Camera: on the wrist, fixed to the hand. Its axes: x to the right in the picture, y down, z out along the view.
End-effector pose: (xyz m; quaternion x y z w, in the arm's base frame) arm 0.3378 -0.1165 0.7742 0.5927 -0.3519 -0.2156 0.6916
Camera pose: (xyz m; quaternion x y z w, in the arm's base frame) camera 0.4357 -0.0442 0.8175 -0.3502 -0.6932 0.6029 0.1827
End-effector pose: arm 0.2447 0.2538 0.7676 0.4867 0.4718 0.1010 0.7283
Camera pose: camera 0.1777 0.3634 0.7809 -0.5047 0.5626 -0.6545 0.0187
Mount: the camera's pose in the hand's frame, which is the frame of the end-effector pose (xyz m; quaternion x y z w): 0.0228 0.0452 -0.1188 0.0111 -0.1333 0.9905 0.0327
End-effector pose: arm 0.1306 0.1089 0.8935 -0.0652 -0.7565 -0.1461 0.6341
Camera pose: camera 0.2509 0.1137 0.9403 -0.7639 -0.0463 0.6404 0.0653
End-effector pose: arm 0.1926 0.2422 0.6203 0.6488 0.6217 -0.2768 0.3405
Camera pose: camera 0.2316 0.3499 0.6799 0.6039 -0.6707 0.2348 0.3610
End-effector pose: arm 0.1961 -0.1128 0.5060 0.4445 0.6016 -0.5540 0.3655
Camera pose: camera 0.2371 0.0075 0.4834 0.5406 -0.4755 0.2780 0.6359
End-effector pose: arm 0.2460 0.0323 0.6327 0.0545 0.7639 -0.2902 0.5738
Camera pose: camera 0.1568 0.1240 0.6153 0.7261 -0.1087 0.5431 0.4074
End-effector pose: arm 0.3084 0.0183 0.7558 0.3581 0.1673 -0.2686 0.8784
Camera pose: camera 0.3413 0.1228 0.6874 0.1514 -0.4693 0.8117 0.3131
